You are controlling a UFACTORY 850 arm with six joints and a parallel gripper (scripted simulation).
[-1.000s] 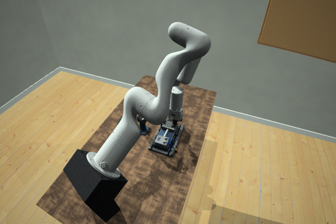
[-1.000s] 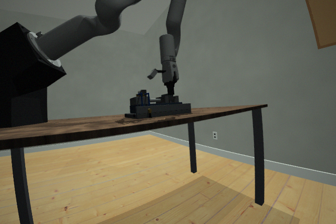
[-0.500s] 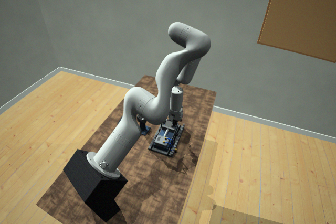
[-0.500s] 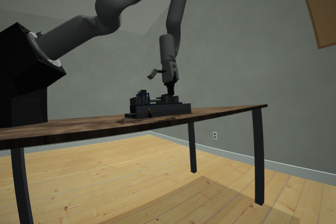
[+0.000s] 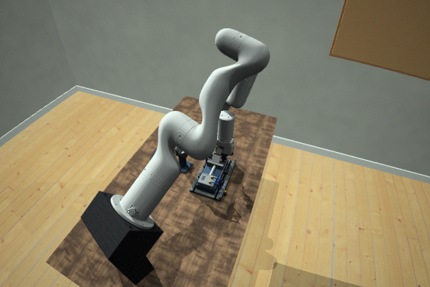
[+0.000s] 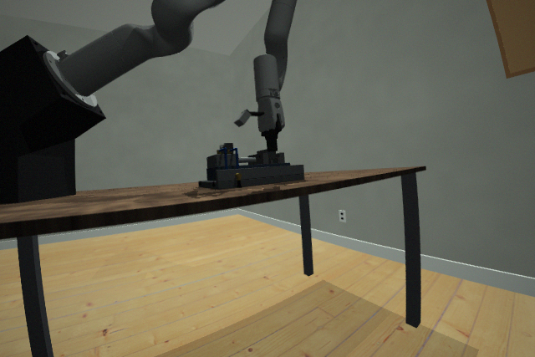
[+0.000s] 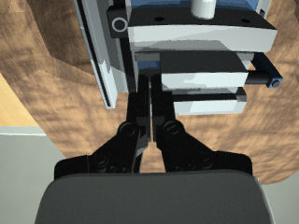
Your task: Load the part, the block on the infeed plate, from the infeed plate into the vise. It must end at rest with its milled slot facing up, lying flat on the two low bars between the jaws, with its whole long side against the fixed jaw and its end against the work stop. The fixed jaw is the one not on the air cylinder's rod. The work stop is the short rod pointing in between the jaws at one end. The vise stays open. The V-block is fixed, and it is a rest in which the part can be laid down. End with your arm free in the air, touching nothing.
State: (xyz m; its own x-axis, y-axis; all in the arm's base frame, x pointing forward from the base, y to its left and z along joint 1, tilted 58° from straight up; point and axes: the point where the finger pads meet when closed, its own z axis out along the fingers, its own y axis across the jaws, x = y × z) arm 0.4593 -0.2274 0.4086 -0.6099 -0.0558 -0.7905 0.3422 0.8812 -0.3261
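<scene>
The part lies 2 cm ahead of my hand, 3 cm to the left of it and 2 cm below it. Round my hand: cylinder rod (6 cm behind, 8 cm to the left, 4 cm below); then work stop (4 cm ahead, 7 cm to the left, 3 cm below); then moving jaw (1 cm behind, 5 cm to the left, 4 cm below).
</scene>
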